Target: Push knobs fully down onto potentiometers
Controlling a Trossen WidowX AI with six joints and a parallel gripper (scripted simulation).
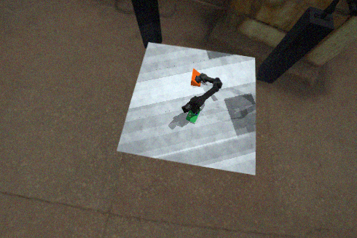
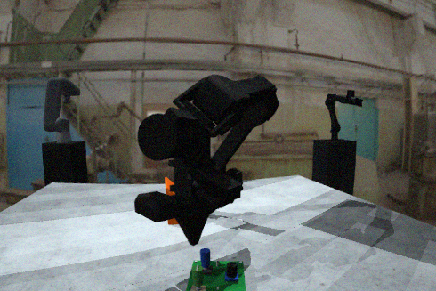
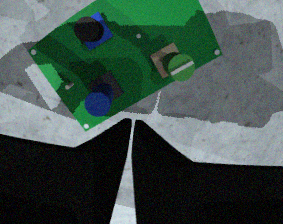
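My gripper tip is 4 cm short of the green knob, 1 cm to the right of it and 3 cm above it. Also, from my gripper tip: blue knob (2 cm behind, 2 cm to the left, 4 cm below).
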